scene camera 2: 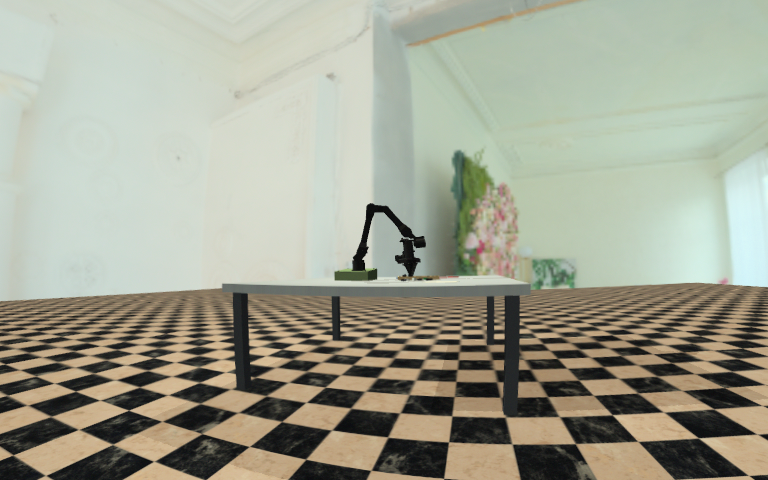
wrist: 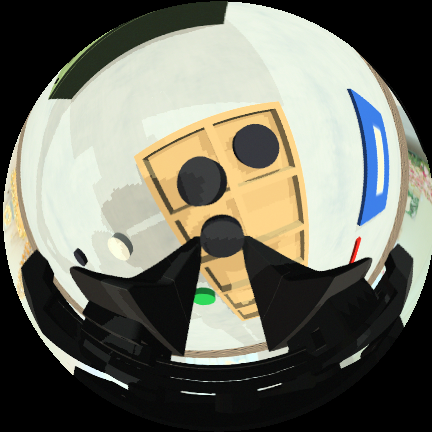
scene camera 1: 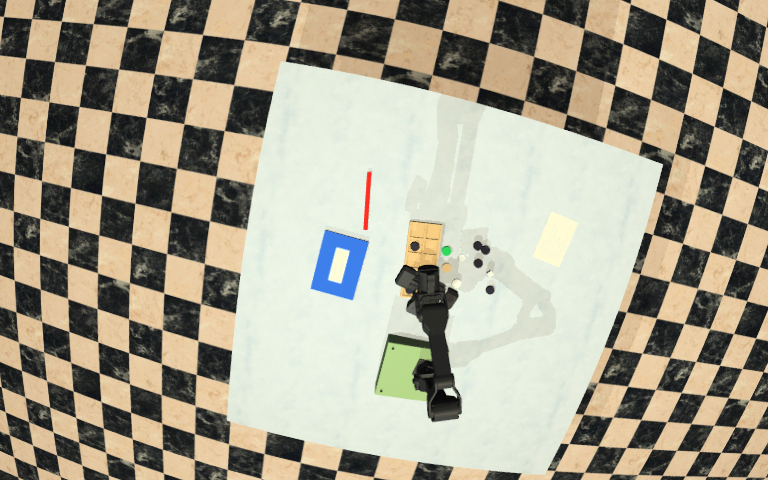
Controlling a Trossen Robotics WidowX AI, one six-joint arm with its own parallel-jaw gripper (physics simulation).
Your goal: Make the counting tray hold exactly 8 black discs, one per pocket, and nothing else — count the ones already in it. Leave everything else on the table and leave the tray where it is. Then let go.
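Note:
The tan counting tray [scene camera 1: 433, 230] [wrist: 270, 202] has its near end under the arm in scene camera 1. One black disc [scene camera 1: 415, 246] lies in a far left pocket. In the wrist view two black discs, one [wrist: 256, 146] and another [wrist: 201, 181], lie in the two end pockets. My gripper [scene camera 2: 411, 275] [wrist: 221, 241] is shut on a further black disc [wrist: 222, 230], low over the second-row pocket beside the end pair; whether it touches the pocket floor is unclear. Loose black discs, one [scene camera 1: 477, 245], another [scene camera 1: 485, 249], a third [scene camera 1: 478, 263] and one more [scene camera 1: 489, 289], lie right of the tray.
Beside the tray lie a green disc [scene camera 1: 446, 250] [wrist: 204, 296], a tan disc [scene camera 1: 446, 267], a whitish disc [scene camera 1: 456, 283] [wrist: 120, 246] and small pale pieces. A blue frame [scene camera 1: 321, 268] [wrist: 370, 125] and a red stick [scene camera 1: 367, 200] lie left, a cream card [scene camera 1: 555, 239] right.

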